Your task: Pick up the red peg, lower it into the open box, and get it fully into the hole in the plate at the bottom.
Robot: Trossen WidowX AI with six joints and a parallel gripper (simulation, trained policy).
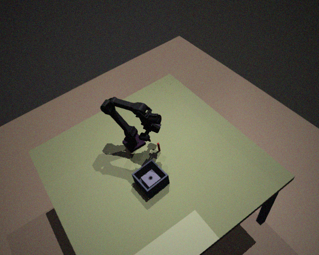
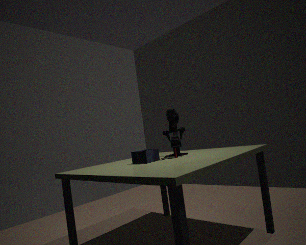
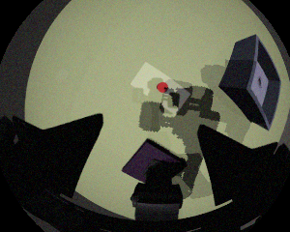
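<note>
Now: gripper tip 100 mm above the red peg and 30 mm short of it. Round my gripper tip: dark box 200 mm to the right, 180 mm ahead, 110 mm below; then plate 200 mm to the right, 180 mm ahead, 90 mm below.
</note>
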